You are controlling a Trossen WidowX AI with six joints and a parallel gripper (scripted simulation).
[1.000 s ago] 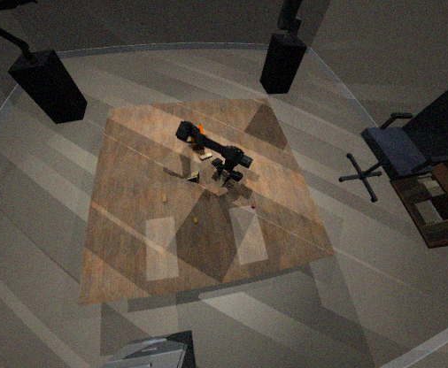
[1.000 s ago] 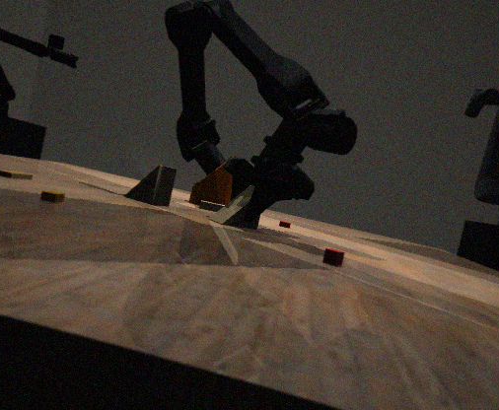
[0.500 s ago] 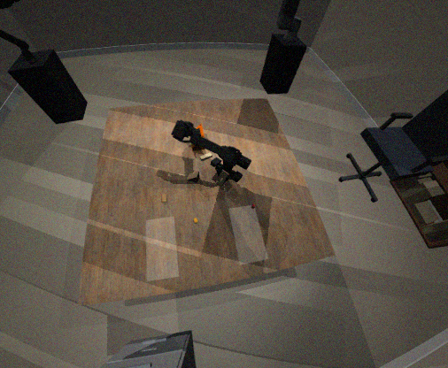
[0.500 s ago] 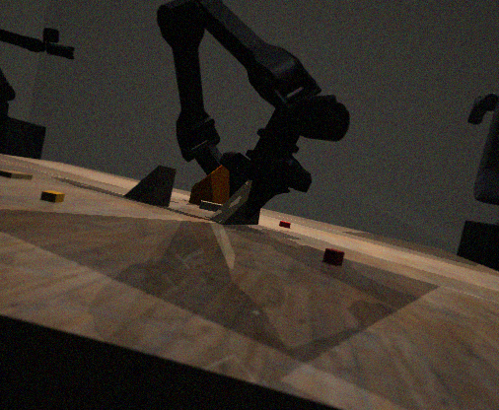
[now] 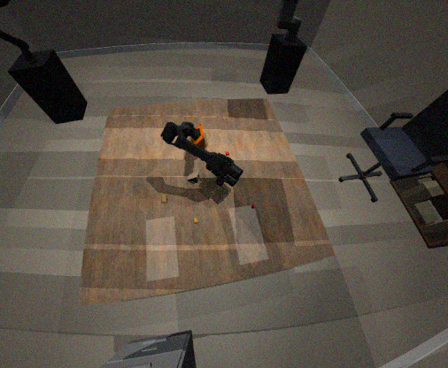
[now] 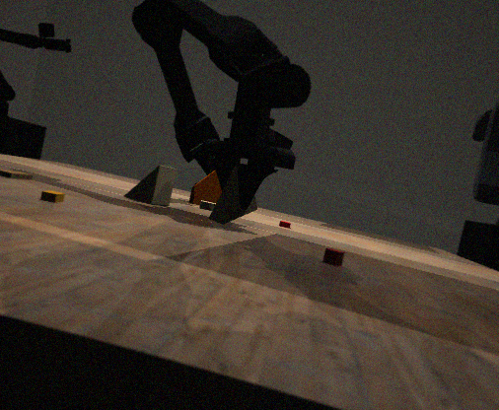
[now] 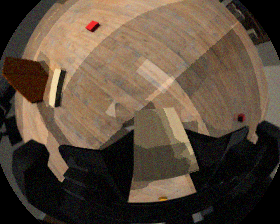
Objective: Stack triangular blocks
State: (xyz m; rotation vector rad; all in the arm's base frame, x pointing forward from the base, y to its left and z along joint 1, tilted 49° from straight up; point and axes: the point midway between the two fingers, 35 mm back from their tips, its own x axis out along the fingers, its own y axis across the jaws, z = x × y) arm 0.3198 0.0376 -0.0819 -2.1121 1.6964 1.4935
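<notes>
The yellow piece is 200 mm ahead of my gripper tip, 190 mm to the right of it and 20 mm below it. The rest, counted from my gripper tip: dark flat piece 40 mm ahead, 340 mm to the right, 20 mm below; then pale triangular block 10 mm above.
</notes>
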